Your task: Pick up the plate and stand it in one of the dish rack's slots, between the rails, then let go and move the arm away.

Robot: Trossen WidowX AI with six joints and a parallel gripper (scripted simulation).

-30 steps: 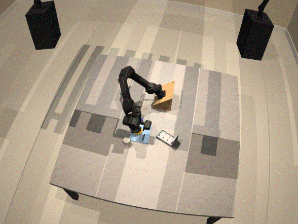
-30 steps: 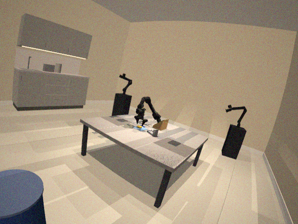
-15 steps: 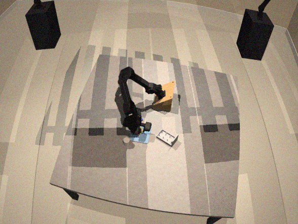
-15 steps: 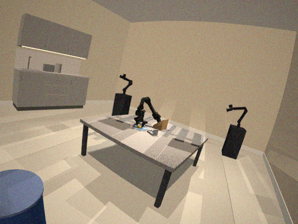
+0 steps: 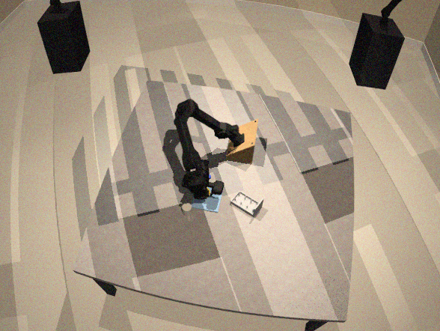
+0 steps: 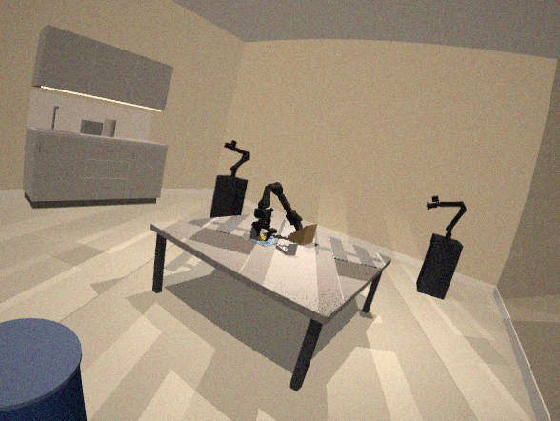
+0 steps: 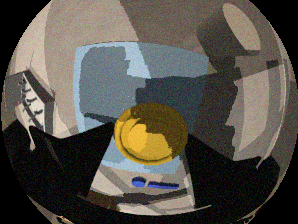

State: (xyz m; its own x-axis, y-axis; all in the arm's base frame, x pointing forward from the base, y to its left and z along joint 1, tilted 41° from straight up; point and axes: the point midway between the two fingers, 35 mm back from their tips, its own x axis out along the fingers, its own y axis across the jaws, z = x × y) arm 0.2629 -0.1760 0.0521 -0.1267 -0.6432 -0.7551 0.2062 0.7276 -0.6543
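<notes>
My gripper tip is 2 cm to the right of the blue mat, 1 cm short of it and 1 cm above it. From my gripper tip the other things lie so: yellow plate: 1 cm above; blue spoon: 11 cm behind; white cup: 10 cm ahead, 7 cm to the right, 2 cm above.
</notes>
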